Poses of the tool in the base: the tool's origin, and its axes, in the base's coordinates. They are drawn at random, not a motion.
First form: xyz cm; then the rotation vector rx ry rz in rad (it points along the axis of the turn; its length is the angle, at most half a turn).
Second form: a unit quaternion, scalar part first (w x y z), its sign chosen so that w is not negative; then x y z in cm. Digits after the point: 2 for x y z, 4 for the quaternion.
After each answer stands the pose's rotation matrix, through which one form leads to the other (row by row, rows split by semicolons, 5 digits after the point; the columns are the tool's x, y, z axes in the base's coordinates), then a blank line. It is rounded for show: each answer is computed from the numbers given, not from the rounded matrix.
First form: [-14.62 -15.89 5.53 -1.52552 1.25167 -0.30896]
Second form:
[0.5414 -0.6421 0.5269 -0.1301 -14.62 -15.89 5.53]
0.41098 -0.53583 0.73755; -0.81749 0.14147 0.55830; -0.40350 -0.83239 -0.37989

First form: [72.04 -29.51 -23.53 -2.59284 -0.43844 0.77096]
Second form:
[0.1993 -0.9272 -0.1568 0.2757 72.04 -29.51 -23.53]
0.79882 0.18086 -0.57374; 0.40063 -0.87141 0.28311; -0.44876 -0.45601 -0.76855

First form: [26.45 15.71 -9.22 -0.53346 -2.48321 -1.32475]
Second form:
[0.1381 -0.1844 -0.8586 -0.4580 26.45 15.71 -9.22]
-0.89384 0.44318 -0.06811; 0.19024 0.51238 0.83742; 0.40602 0.73557 -0.54230

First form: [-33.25 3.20 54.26 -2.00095 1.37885 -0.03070]
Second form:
[0.3482 -0.7718 0.5319 -0.0118 -33.25 3.20 54.26]
0.43396 -0.81276 0.38871; -0.82926 -0.19171 0.52495; -0.35215 -0.55015 -0.75719

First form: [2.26 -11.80 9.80 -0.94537 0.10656 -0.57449]
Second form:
[0.8495 -0.4487 0.0506 -0.2727 2.26 -11.80 9.80]
0.84616 0.41793 0.33067; -0.50872 0.44856 0.73485; 0.15879 -0.79002 0.59216

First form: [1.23 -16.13 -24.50 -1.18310 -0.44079 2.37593]
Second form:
[0.2236 -0.4286 -0.1597 0.8607 1.23 -16.13 -24.50]
-0.53262 -0.24806 -0.80919; 0.52181 -0.84900 -0.08320; -0.66636 -0.46655 0.58163

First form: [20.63 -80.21 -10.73 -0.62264 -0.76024 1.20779]
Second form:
[0.7120 -0.2808 -0.3429 0.5447 20.63 -80.21 -10.73]
0.17146 -0.58306 -0.79413; 0.96818 0.24886 0.02632; 0.18229 -0.77338 0.60717

